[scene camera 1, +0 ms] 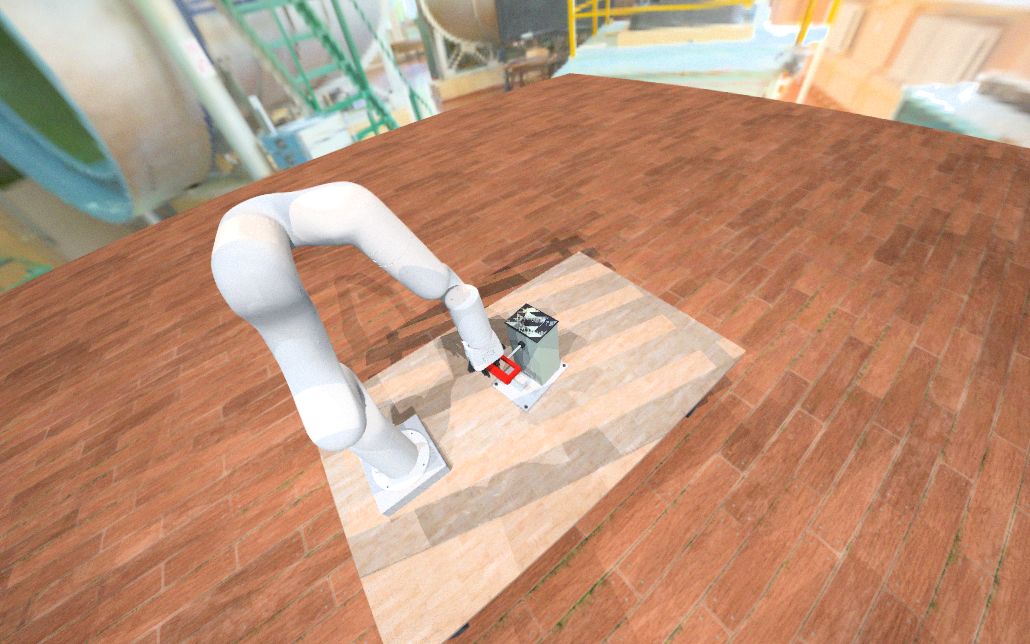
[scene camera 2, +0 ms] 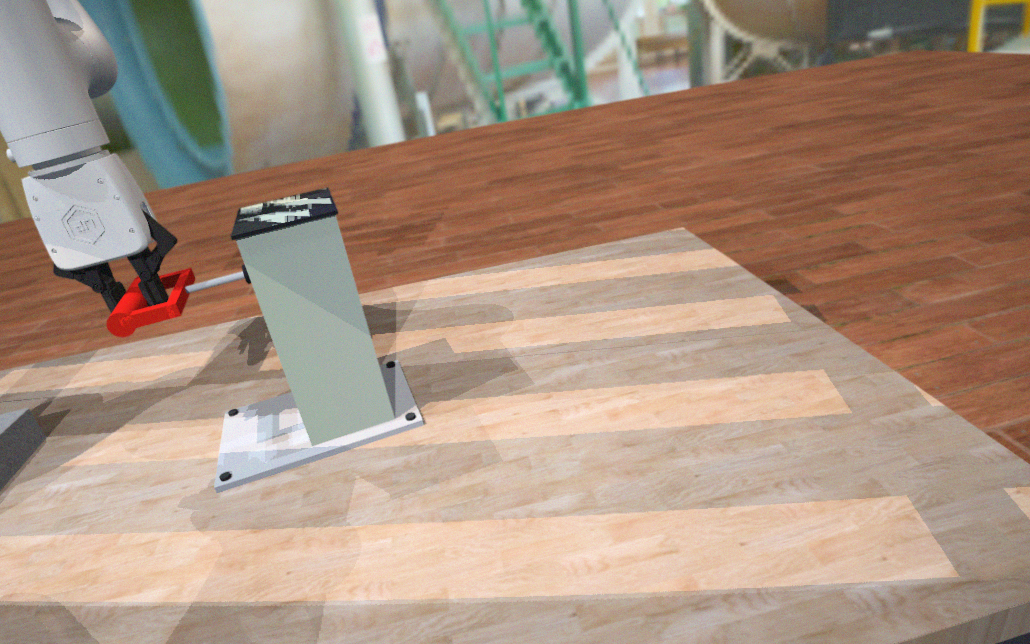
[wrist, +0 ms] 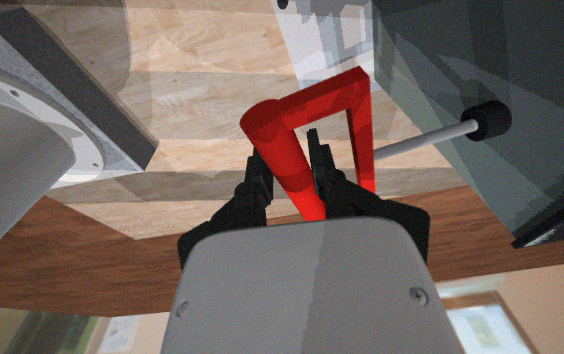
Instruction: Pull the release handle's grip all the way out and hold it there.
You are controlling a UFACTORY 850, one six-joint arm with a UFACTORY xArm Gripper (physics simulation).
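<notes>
The release handle's red grip (scene camera 1: 502,372) (scene camera 2: 123,318) (wrist: 285,155) is a round bar on a red rectangular frame. A pale rod (scene camera 2: 216,283) (wrist: 430,139) joins the frame to a black collar (wrist: 487,120) on the grey-green post (scene camera 1: 546,355) (scene camera 2: 319,326) (wrist: 505,165). A good length of rod shows between frame and collar. My gripper (scene camera 2: 136,296) (wrist: 288,147) is shut on the red bar, with one finger outside it and the other through the frame's opening. In scene camera 1 the fingers are mostly hidden behind the grip and the gripper body.
The post stands on a white base plate (scene camera 1: 525,402) (scene camera 2: 265,467) with black bolts, on the wooden table top (scene camera 1: 607,425) (scene camera 2: 607,554). It has a black patterned cap (scene camera 1: 531,320) (scene camera 2: 284,211). The arm's base (scene camera 1: 406,486) stands at the table's left.
</notes>
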